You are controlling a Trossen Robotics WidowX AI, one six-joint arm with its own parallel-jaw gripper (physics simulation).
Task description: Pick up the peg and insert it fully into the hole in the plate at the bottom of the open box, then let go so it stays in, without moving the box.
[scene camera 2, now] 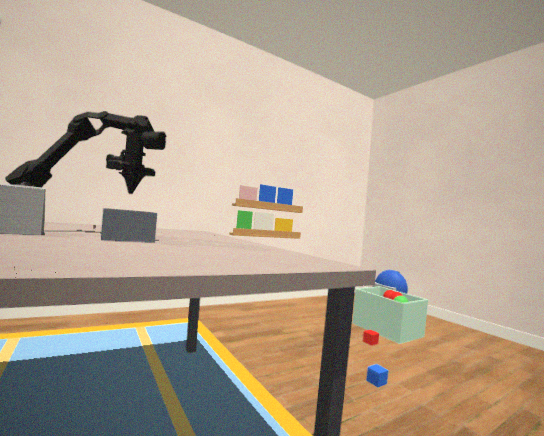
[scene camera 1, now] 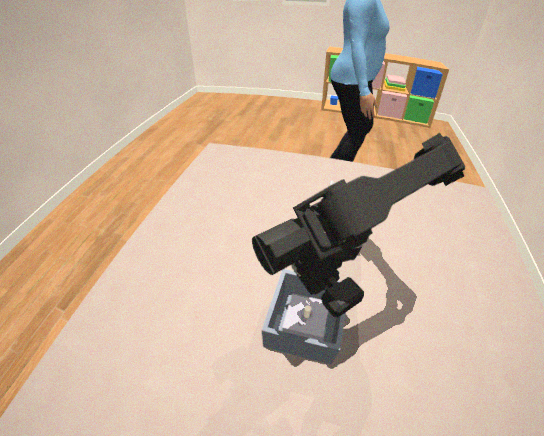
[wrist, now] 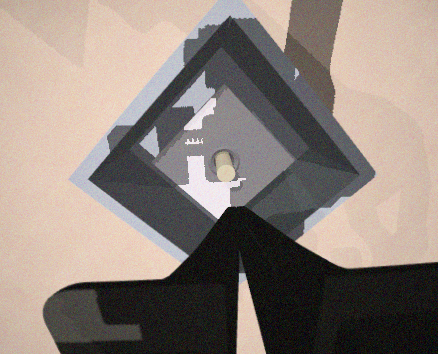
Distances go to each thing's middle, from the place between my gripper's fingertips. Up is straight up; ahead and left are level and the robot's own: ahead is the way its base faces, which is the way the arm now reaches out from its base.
I see the blue-grey box (scene camera 1: 273,337) 11 cm below my hand. Round my hand: plate (scene camera 1: 313,327) (12 cm below).
